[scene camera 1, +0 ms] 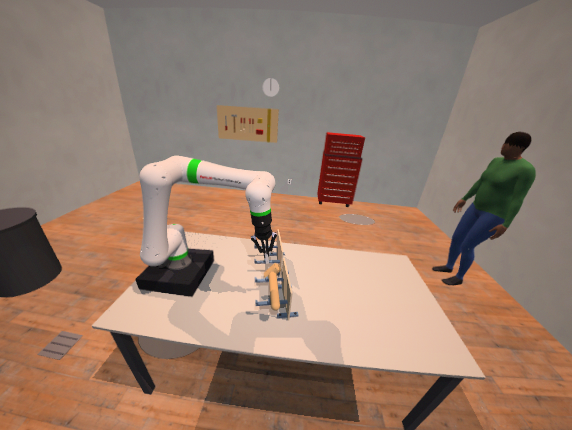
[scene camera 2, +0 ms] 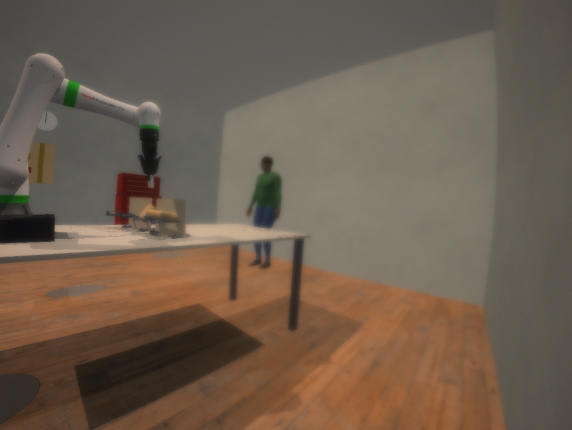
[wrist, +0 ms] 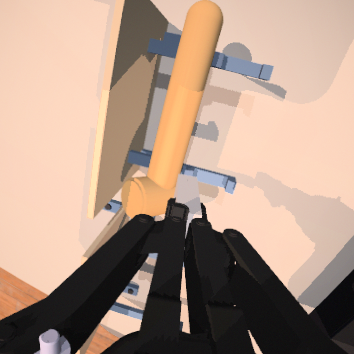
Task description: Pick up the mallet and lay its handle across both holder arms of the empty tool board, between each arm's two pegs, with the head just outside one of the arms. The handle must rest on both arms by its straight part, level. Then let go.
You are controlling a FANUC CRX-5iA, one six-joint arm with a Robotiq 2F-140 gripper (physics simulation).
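Seen in the pictures: gripper, fingertip midpoint: [scene camera 1: 267,261] [scene camera 2: 150,187] [wrist: 184,189]; arm's base at its link origin: [scene camera 1: 179,262] [scene camera 2: 10,217].
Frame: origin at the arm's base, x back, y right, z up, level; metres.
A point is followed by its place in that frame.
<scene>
The tan mallet [scene camera 1: 274,291] @(x -0.585, y 0.247, z 0.050 m) [scene camera 2: 164,215] @(x -0.566, y 0.275, z 0.032 m) [wrist: 180,122] @(x -0.573, y 0.192, z 0.049 m) lies with its handle across both blue arms of the nearer tool board [scene camera 1: 287,295] @(x -0.652, y 0.254, z 0.033 m) [scene camera 2: 179,206] @(x -0.653, y 0.266, z 0.080 m) [wrist: 114,112] @(x -0.643, y 0.184, z 0.091 m). Its head is just outside the farther arm [wrist: 210,179] @(x -0.507, y 0.123, z 0.006 m); the handle's rounded end reaches past the nearer arm [wrist: 240,66] @(x -0.530, y 0.282, z 0.006 m). The handle looks about level. In the wrist view, peg blocks show on the handle's open side; the handle hides part of each arm, so I cannot tell whether it sits between the pegs. My gripper [scene camera 1: 267,257] @(x -0.541, y 0.162, z 0.169 m) [scene camera 2: 151,182] @(x -0.541, y 0.162, z 0.169 m) [wrist: 184,189] @(x -0.541, y 0.162, z 0.169 m) is shut and empty, above and near the head.
A second board [scene camera 1: 279,244] @(x -0.608, y -0.118, z 0.085 m) [wrist: 103,234] @(x -0.623, y -0.001, z 0.058 m) with blue arms stands beyond the head, in line with the first. The black robot base [scene camera 1: 172,280] @(x -0.027, y 0.158, z 0.006 m) [scene camera 2: 30,228] @(x -0.056, y 0.178, z -0.030 m) is on the white table [scene camera 1: 380,310] @(x -1.183, y 0.245, z -0.082 m) [scene camera 2: 240,233] @(x -1.100, y 0.292, z -0.083 m). A person [scene camera 1: 507,190] [scene camera 2: 267,187] stands beyond the table.
</scene>
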